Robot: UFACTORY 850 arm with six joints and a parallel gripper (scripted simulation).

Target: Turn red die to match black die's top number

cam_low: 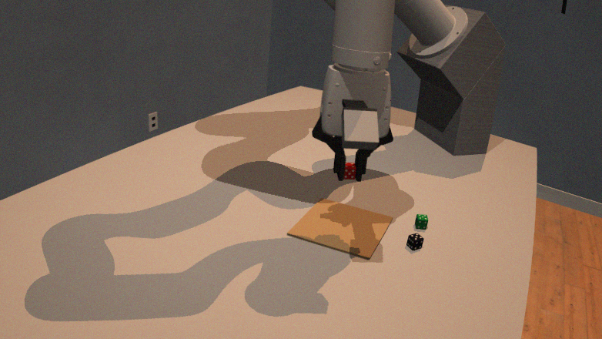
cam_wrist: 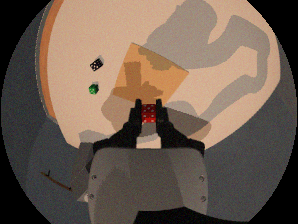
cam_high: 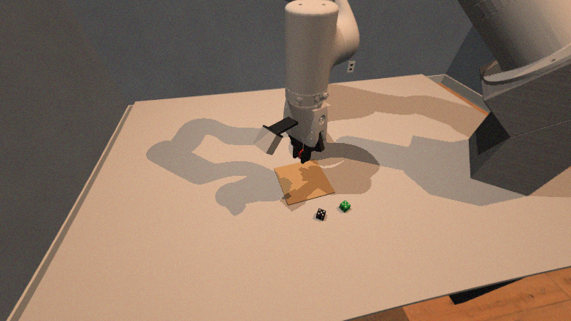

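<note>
Right now the mat is 120 mm below my hand and 10 mm behind it. The rest, counted from my hand: red die 10 mm below, 10 mm behind; then green die 140 mm to the left, 110 mm below, 50 mm behind; then black die 120 mm to the left, 110 mm below, 20 mm ahead.
</note>
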